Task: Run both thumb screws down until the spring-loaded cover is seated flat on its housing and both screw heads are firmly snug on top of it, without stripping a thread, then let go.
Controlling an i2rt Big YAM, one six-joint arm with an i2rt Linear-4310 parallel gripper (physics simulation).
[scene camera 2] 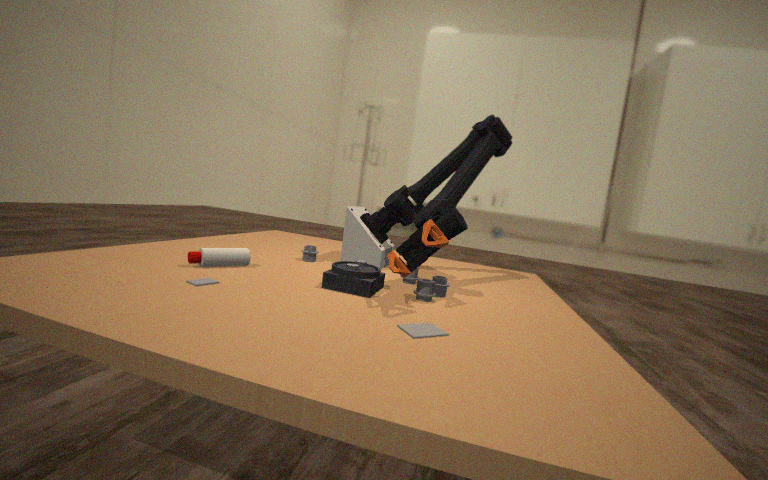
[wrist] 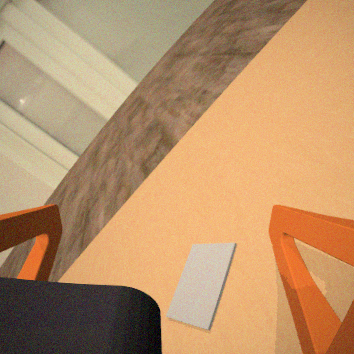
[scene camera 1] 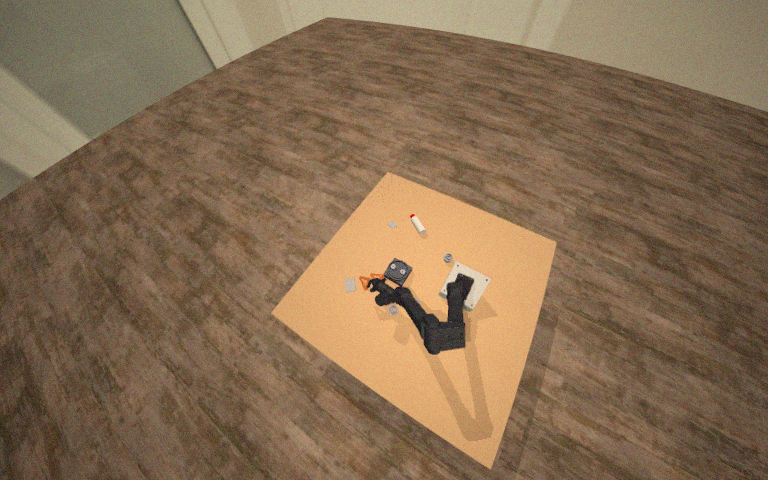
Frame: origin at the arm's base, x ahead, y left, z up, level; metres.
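Seen in the pictures: gripper, fingertip midpoint: (scene camera 2: pixel 407 257) (wrist: pixel 164 218) (scene camera 1: pixel 365 275); arm's base at its link origin: (scene camera 2: pixel 373 229) (scene camera 1: pixel 462 285).
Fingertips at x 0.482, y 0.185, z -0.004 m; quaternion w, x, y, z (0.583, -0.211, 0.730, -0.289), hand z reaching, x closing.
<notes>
Pixels of each thing's middle, then the offset from my fingertips to it.
- dark square housing at the middle of its body: (scene camera 2: pixel 355 277) (scene camera 1: pixel 397 271) 0.129 m back, 0.139 m right, 0.094 m down
- round black cover at the middle of its body: (scene camera 2: pixel 351 271) 0.097 m back, 0.142 m right, 0.074 m down
- flat grey plate at the middle of its body: (wrist: pixel 199 281) (scene camera 2: pixel 422 330) (scene camera 1: pixel 350 284) 0.085 m ahead, 0.058 m left, 0.120 m down
- smaller plate at the middle of its body: (scene camera 2: pixel 203 281) (scene camera 1: pixel 392 224) 0.063 m ahead, 0.435 m right, 0.120 m down
- white red-capped cylinder at the middle of its body: (scene camera 2: pixel 219 257) (scene camera 1: pixel 417 223) 0.088 m back, 0.506 m right, 0.097 m down
The dark square housing (scene camera 1: pixel 408 278) (scene camera 2: pixel 351 282) stands on the tan board, with the round black cover (scene camera 2: pixel 355 267) on top. Two pale thumb screw heads, one (scene camera 1: pixel 392 266) and the other (scene camera 1: pixel 402 271), show on the cover in scene camera 1. They are too small to tell whether they are snug, and I cannot tell whether the cover is seated flat. My gripper (scene camera 1: pixel 370 279) (scene camera 2: pixel 416 248) (wrist: pixel 164 218) is open and empty, with orange fingers tilted, above the board beside the housing. The housing does not show in the wrist view.
A flat grey plate (scene camera 1: pixel 349 284) (scene camera 2: pixel 423 330) (wrist: pixel 201 286) lies near the gripper. A smaller plate (scene camera 1: pixel 392 224) (scene camera 2: pixel 202 281) and a white red-capped cylinder (scene camera 1: pixel 417 224) (scene camera 2: pixel 224 257) lie farther off. Grey flanged pieces stand around, one (scene camera 1: pixel 448 258) (scene camera 2: pixel 309 253) near the arm's base bracket (scene camera 1: pixel 481 285) (scene camera 2: pixel 356 243).
</notes>
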